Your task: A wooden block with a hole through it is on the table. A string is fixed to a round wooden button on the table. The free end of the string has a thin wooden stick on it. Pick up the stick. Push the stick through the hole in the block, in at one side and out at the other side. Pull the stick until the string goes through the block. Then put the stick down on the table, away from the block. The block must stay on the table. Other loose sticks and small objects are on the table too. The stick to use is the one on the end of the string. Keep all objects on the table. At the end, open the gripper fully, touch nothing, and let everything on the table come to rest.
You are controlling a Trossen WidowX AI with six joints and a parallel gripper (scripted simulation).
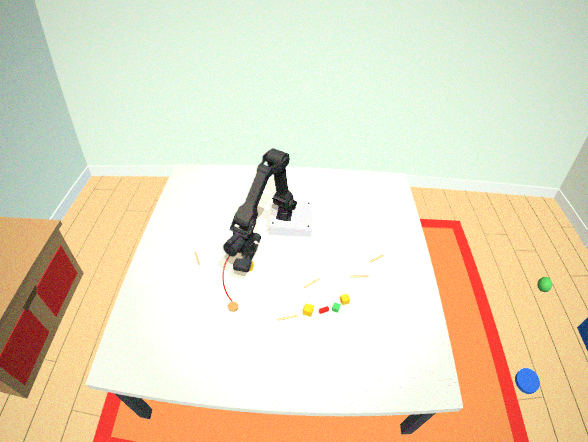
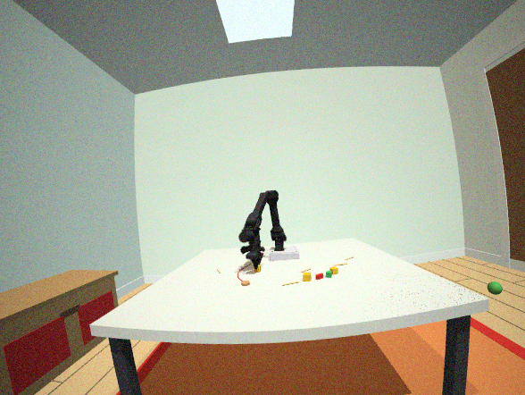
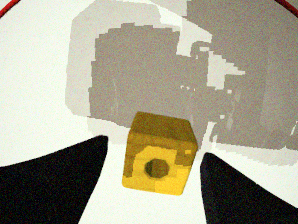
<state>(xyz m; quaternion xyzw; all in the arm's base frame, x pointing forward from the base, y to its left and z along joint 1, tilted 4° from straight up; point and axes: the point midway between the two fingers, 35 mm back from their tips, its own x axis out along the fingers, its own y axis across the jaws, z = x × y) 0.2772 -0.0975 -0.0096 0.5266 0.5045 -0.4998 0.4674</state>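
Now: the yellow block right at my gripper tip. From my gripper tip the other things lie so: thin wooden stick 11 cm behind, 8 cm to the right, 2 cm below; then red block 32 cm to the left, 16 cm ahead, 1 cm below; then round wooden button 20 cm ahead, 2 cm to the right, 1 cm below.
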